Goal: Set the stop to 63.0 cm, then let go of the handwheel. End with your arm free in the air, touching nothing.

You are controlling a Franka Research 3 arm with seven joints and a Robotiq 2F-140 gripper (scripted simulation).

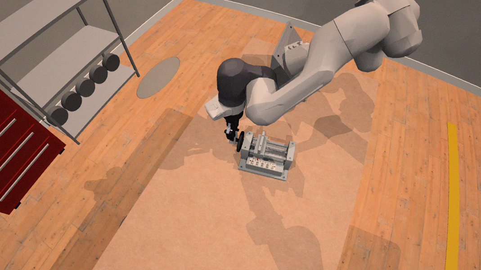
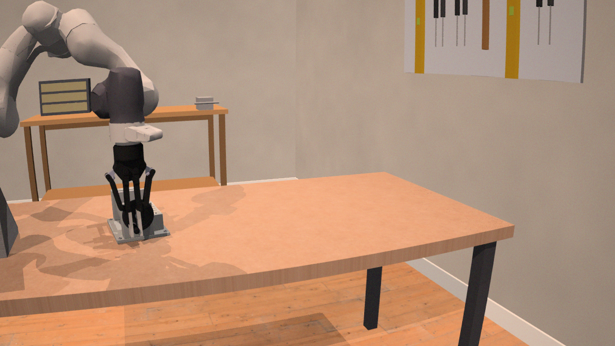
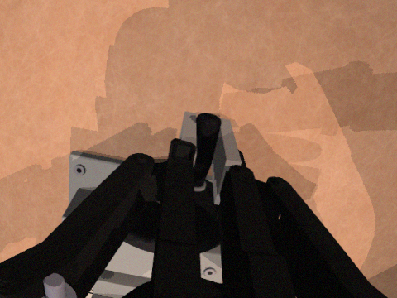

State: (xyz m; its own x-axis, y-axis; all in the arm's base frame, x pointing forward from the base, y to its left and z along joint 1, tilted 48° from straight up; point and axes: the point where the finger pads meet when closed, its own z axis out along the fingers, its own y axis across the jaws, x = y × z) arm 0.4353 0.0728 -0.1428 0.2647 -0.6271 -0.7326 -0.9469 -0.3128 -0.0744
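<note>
My hand is 120 mm to the right of the sliding stop and 20 mm below it. Round my hand: black handwheel: 20 mm to the left, 10 mm below.
</note>
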